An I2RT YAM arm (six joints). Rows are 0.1 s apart.
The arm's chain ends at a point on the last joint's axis. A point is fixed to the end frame.
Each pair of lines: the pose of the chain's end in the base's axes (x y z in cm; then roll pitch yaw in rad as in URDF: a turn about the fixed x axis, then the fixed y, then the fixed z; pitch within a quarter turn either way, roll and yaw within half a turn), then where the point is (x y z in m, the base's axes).
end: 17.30 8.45 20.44 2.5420 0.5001 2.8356
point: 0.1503 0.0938 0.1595
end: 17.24 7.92 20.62 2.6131 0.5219 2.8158
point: 0.1502 0.0867 0.1607
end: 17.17 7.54 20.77 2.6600 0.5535 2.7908
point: 0.1506 0.0817 0.1615
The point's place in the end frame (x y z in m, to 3 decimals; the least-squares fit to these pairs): 0.043 -0.014 0.024
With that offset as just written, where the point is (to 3 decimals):
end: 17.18 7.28 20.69 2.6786 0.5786 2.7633
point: 0.152 0.079 0.160
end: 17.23 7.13 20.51 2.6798 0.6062 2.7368
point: 0.154 0.077 0.158
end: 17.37 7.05 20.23 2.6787 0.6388 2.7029
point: 0.157 0.077 0.154
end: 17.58 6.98 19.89 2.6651 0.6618 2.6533
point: 0.160 0.076 0.151
